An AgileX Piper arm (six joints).
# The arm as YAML. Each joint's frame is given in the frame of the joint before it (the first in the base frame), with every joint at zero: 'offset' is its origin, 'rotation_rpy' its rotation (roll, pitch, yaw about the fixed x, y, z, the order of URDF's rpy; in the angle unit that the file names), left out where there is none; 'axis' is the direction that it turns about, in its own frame. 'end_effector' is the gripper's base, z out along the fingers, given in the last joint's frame.
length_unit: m
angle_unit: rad
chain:
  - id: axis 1
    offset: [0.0, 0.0, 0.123]
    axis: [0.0, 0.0, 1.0]
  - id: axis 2
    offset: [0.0, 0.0, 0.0]
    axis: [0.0, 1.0, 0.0]
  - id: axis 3
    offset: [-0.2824, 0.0, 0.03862]
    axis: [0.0, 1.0, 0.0]
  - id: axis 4
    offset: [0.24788, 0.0, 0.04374]
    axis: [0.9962, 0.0, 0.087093]
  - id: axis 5
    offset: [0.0, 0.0, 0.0]
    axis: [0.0, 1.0, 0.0]
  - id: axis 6
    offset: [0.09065, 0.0, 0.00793]
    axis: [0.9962, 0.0, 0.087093]
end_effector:
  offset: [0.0, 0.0, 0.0]
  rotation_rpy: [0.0, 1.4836, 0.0]
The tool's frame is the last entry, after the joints.
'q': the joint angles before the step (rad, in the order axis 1, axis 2, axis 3, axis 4, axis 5, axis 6). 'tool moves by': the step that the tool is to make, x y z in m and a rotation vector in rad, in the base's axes. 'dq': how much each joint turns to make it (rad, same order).
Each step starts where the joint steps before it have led.
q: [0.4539 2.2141 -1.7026 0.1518 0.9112 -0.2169]
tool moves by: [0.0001 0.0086 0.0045 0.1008 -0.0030 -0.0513]
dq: [0.0027 -0.0061 0.0023 0.1005 -0.0449 0.0048]
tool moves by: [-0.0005 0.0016 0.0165 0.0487 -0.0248 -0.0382]
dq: [0.0000 -0.0329 -0.0015 0.0288 -0.0149 0.0251]
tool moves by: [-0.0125 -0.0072 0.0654 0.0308 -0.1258 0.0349]
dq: [0.0002 -0.1445 -0.0020 -0.0216 0.0258 -0.0240]
